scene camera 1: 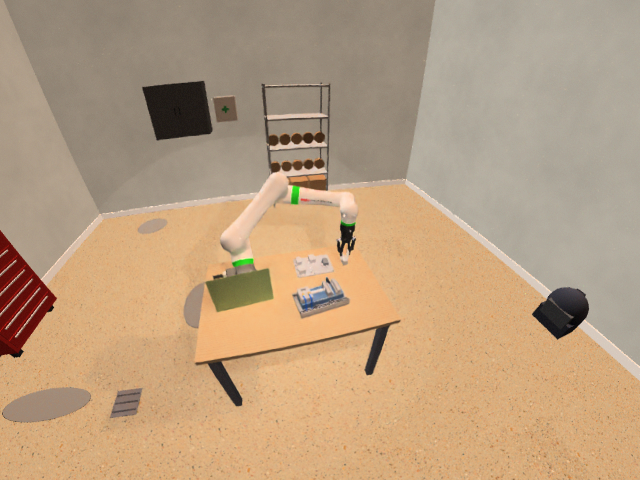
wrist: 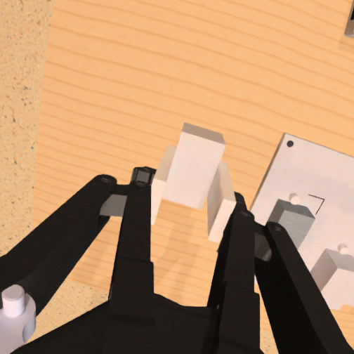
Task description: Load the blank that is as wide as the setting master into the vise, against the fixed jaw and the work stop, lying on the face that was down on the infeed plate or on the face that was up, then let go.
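Frame: origin at the arm's base, x ahead, y left, z up, level; millimetres.
Seen in the pictures: gripper, fingertip midpoint: (scene camera 1: 344, 259); arm's base, origin of the base link: (scene camera 1: 245, 275).
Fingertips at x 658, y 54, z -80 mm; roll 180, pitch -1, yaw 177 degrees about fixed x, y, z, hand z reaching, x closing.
Offsets run from my fingertips to a thing's top centre. Level surfaces: height alone.
My gripper (scene camera 1: 345, 253) (wrist: 191, 169) is shut on a light grey rectangular blank @[0 mm ahead, 1 mm right, 9 mm up] (scene camera 1: 344, 259) (wrist: 195, 165). The blank is held between the two pads, above the table near its far right edge, to the right of the infeed plate @[204 mm back, 65 mm left, 54 mm down] (scene camera 1: 316, 268) (wrist: 320, 170) in the scene view. A darker grey block @[117 mm back, 59 mm left, 29 mm down] (scene camera 1: 325, 261) (wrist: 296, 220), which looks like the setting master, is on the plate. Another light block (wrist: 340, 280) stands there in the wrist view. The vise @[253 mm back, 244 mm right, 37 mm up] (scene camera 1: 320, 296), with a blue body and light jaws, stands nearer the front of the table. Its jaw details are too small to tell.
A green panel (scene camera 1: 240, 290) stands upright on the table @[62 mm down] (scene camera 1: 258, 330) beside the arm's base, left of the vise. A small grey corner (wrist: 350, 29) shows at the wrist view's upper right. The table's edge runs along the left of the wrist view.
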